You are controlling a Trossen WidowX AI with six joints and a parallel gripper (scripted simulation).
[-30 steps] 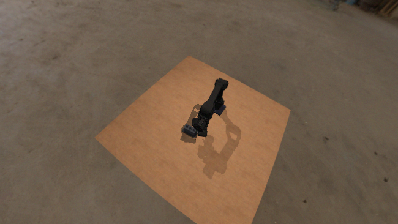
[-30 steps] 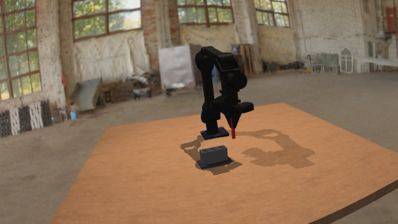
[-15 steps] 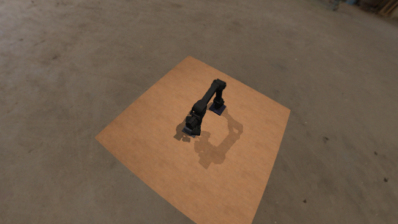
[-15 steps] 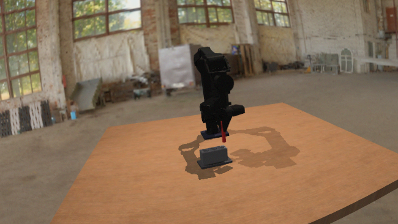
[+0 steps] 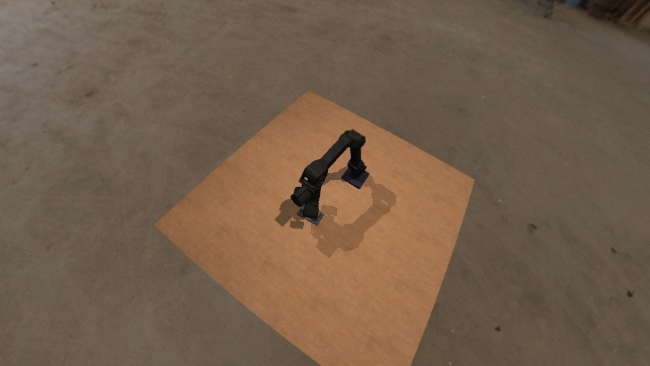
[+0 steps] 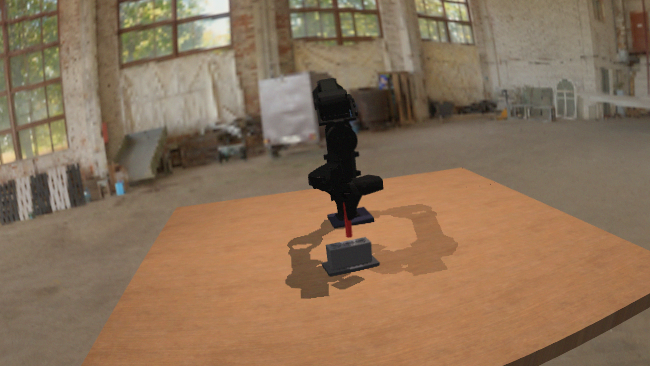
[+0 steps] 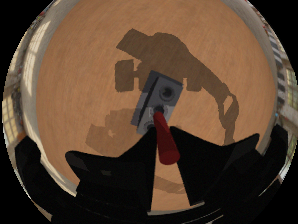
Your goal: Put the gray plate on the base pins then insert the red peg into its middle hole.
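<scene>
My gripper tip is right at the red peg. From my gripper tip the other things lie so: gray plate (70 mm below); then dark base (110 mm below).
</scene>
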